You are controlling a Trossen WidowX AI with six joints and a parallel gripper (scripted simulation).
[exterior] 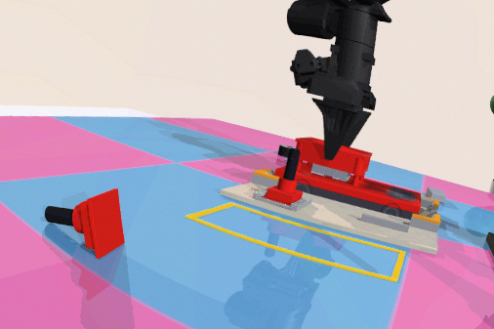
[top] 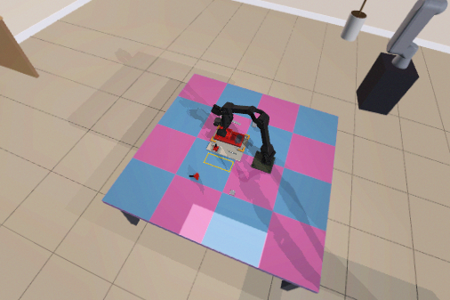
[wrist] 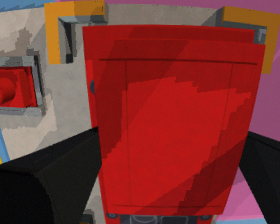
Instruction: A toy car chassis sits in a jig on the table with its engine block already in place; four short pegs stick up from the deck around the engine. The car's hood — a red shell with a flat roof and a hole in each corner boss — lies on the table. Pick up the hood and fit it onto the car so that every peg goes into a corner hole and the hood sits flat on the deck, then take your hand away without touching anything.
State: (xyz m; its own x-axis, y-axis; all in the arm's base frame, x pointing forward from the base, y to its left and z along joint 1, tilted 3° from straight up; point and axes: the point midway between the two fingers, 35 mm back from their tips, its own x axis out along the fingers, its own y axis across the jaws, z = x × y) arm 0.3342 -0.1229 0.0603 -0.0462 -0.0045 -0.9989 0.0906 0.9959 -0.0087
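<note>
Right now my gripper tip is 1 cm below the red hood. Also, from my gripper tip: grey jig: 4 cm below, 4 cm behind, 3 cm to the left; grey engine block: 3 cm below.
</note>
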